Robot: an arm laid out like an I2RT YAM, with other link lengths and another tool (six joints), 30 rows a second.
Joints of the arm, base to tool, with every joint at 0 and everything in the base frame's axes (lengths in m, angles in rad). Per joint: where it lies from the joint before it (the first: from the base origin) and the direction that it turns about. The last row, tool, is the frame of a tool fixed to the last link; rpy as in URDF.
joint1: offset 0.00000 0.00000 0.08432 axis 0 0 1
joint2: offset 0.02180 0.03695 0.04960 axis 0 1 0
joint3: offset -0.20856 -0.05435 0.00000 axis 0 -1 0
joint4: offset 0.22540 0.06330 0.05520 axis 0 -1 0
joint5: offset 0.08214 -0.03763 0.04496 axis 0 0 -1
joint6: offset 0.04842 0.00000 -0.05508 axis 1 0 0
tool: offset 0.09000 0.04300 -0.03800 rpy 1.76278 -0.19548 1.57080
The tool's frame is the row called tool.
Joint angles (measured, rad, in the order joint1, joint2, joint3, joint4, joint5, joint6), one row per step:
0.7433 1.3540 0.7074 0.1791 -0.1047 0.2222
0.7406 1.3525 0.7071 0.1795 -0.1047 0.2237
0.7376 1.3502 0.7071 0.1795 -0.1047 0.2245
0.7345 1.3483 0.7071 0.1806 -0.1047 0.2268
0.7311 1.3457 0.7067 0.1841 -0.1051 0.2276
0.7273 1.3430 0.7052 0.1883 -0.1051 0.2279
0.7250 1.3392 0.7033 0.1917 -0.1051 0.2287
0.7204 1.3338 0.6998 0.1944 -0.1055 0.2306
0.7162 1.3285 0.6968 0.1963 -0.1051 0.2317
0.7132 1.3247 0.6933 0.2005 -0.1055 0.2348
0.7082 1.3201 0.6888 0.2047 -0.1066 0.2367
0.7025 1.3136 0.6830 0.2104 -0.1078 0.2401
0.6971 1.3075 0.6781 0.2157 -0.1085 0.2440
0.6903 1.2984 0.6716 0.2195 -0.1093 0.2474
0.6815 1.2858 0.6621 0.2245 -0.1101 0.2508
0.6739 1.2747 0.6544 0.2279 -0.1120 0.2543
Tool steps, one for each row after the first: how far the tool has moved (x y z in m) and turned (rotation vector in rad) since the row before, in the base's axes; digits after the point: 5 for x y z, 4 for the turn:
0.00081 -0.00053 0.00054 0.0020 -0.0002 -0.0034
0.00093 -0.00061 0.00083 0.0020 -0.0012 -0.0034
0.00105 -0.00049 0.00095 0.0034 -0.0007 -0.0041
0.00126 -0.00044 0.00140 0.0044 -0.0036 -0.0034
0.00132 -0.00068 0.00110 0.0038 -0.0038 -0.0039
0.00073 -0.00045 0.00120 0.0040 -0.0034 -0.0026
0.00104 -0.00118 0.00106 0.0043 -0.0021 -0.0050
0.00103 -0.00117 0.00102 0.0033 -0.0025 -0.0050
0.00068 -0.00068 0.00084 0.0050 -0.0012 -0.0039
0.00102 -0.00127 0.00068 0.0043 -0.0017 -0.0048
0.00114 -0.00143 0.00116 0.0066 -0.0023 -0.0060
0.00120 -0.00130 0.00131 0.0068 -0.0022 -0.0063
0.00120 -0.00196 0.00140 0.0065 -0.0025 -0.0074
0.00140 -0.00272 0.00161 0.0075 -0.0038 -0.0094
0.00102 -0.00226 0.00153 0.0071 -0.0025 -0.0072

